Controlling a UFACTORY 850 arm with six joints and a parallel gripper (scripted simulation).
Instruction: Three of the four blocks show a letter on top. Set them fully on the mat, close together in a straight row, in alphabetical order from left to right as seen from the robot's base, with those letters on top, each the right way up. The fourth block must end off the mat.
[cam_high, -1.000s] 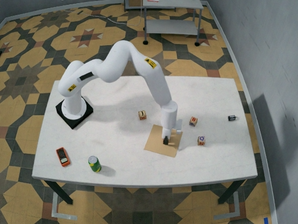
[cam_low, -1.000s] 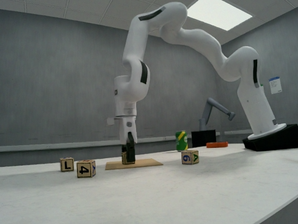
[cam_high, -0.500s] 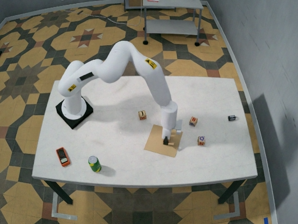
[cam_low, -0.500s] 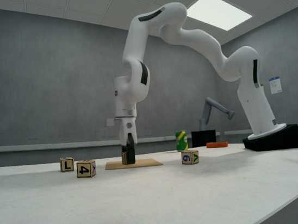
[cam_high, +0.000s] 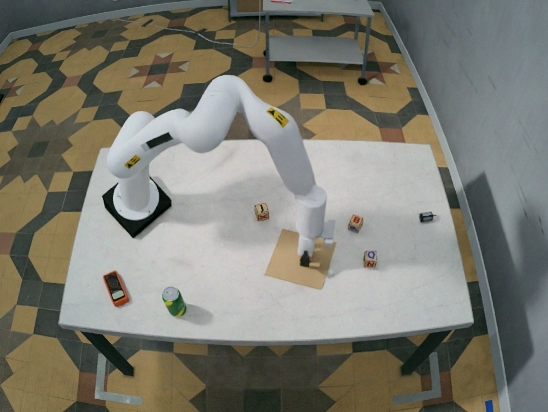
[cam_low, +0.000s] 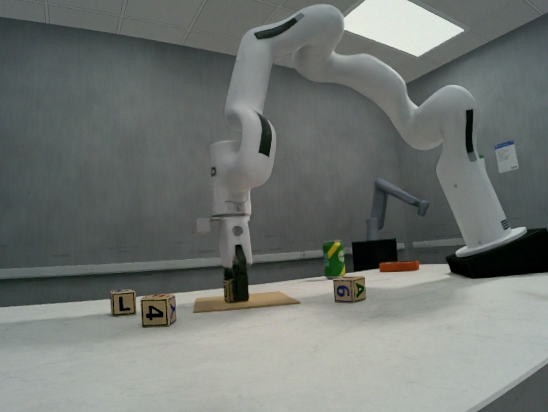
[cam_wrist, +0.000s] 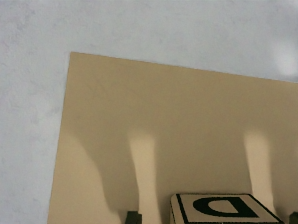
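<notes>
Right now the tan mat is 2 cm below my hand and 2 cm behind it. From my hand the other things lie so: Q block 22 cm ahead, 5 cm to the right; then green can 46 cm behind, 16 cm to the right, 4 cm above; then J block 20 cm to the left, 13 cm behind.
</notes>
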